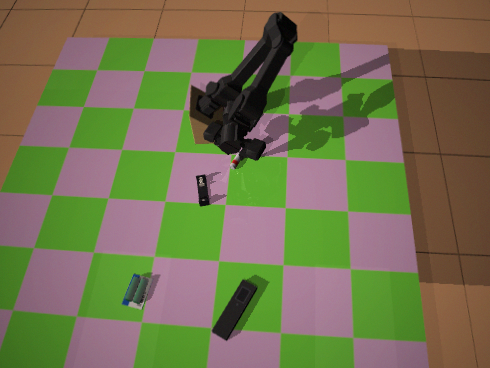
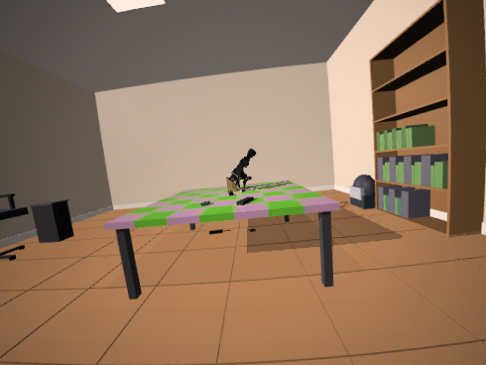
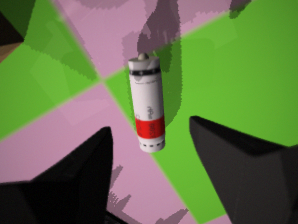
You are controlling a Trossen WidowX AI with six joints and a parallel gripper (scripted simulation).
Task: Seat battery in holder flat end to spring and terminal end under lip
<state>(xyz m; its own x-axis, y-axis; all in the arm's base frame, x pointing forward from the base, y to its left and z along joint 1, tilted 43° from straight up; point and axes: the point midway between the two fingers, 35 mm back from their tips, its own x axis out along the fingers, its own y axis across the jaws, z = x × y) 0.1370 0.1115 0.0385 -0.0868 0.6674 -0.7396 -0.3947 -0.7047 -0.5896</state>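
Right now the battery is 20 mm below my gripper tip. Round my gripper tip: black remote 480 mm ahead, 40 mm to the left, 20 mm below.
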